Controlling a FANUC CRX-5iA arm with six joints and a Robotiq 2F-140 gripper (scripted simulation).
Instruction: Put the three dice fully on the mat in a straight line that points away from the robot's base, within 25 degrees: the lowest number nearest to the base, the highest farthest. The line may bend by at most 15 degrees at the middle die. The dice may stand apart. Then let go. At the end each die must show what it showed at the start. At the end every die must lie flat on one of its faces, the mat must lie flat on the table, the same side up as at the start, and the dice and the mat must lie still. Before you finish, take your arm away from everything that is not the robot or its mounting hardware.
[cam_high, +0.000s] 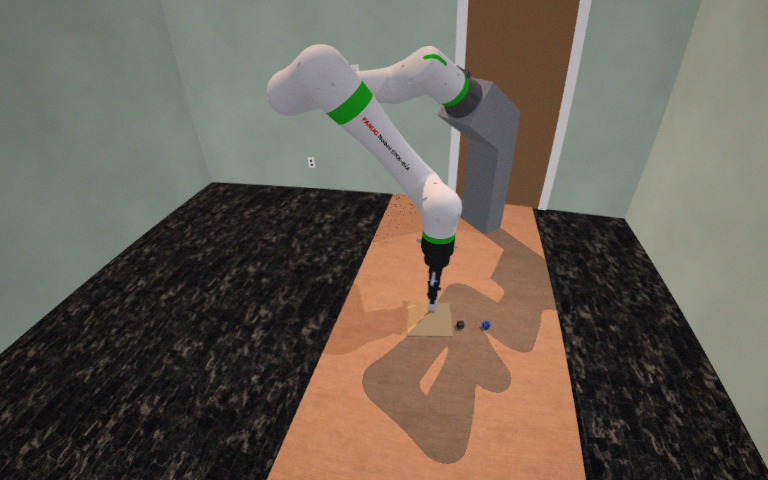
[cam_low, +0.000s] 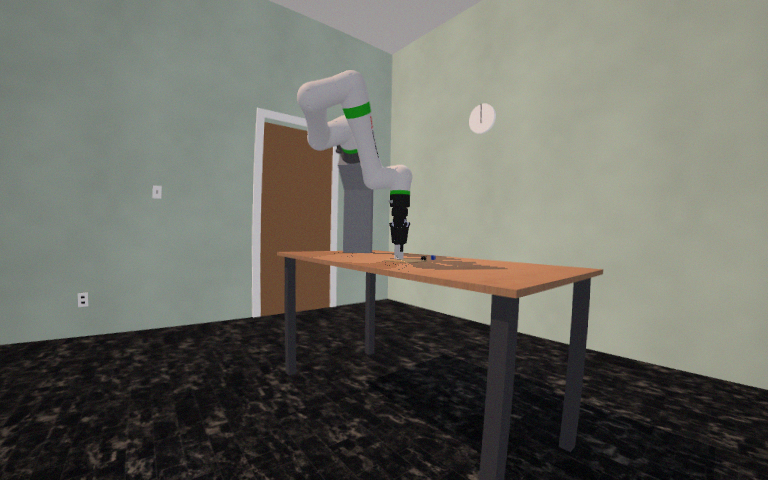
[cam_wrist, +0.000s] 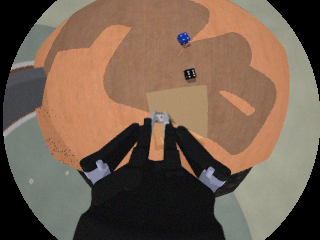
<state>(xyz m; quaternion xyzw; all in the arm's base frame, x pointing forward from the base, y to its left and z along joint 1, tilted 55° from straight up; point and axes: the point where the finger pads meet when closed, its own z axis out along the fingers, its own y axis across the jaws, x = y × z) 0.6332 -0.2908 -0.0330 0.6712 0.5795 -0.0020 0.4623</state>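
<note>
The white die lies 20 mm below my hand. From my hand the other things lie so: tan mat 50 mm ahead, 40 mm below, 20 mm to the right; then blue die 150 mm to the left, 110 mm ahead, 30 mm below; then black die 90 mm ahead, 70 mm to the left, 30 mm below.
</note>
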